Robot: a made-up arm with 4 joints. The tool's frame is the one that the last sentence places.
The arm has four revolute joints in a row. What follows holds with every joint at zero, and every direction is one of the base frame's.
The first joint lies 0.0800 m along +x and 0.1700 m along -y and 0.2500 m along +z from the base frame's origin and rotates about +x.
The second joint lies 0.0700 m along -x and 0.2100 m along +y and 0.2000 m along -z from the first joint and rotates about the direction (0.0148, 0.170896, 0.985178).
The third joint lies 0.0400 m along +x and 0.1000 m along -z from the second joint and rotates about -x.
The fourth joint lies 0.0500 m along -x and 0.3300 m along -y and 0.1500 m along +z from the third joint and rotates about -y.
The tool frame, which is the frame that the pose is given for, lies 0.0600 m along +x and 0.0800 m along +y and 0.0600 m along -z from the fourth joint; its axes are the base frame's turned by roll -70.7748, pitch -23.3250 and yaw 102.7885 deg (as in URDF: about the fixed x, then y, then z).
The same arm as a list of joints. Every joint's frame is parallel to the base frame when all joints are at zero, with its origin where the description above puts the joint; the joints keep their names.
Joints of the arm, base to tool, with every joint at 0 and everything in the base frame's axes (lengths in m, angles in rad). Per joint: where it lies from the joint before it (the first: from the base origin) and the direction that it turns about. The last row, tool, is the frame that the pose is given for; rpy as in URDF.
joint 1: xyz 0.08 -0.17 0.25 axis +x
joint 2: xyz -0.07 0.21 -0.2 axis 0.0148 0.170896 0.985178
joint 3: xyz 0.04 0 -0.1 axis -x
joint 4: xyz -0.05 -0.33 0.15 axis -y
tool: xyz 0.06 0.08 -0.06 rpy -1.2353 -0.4071 1.794

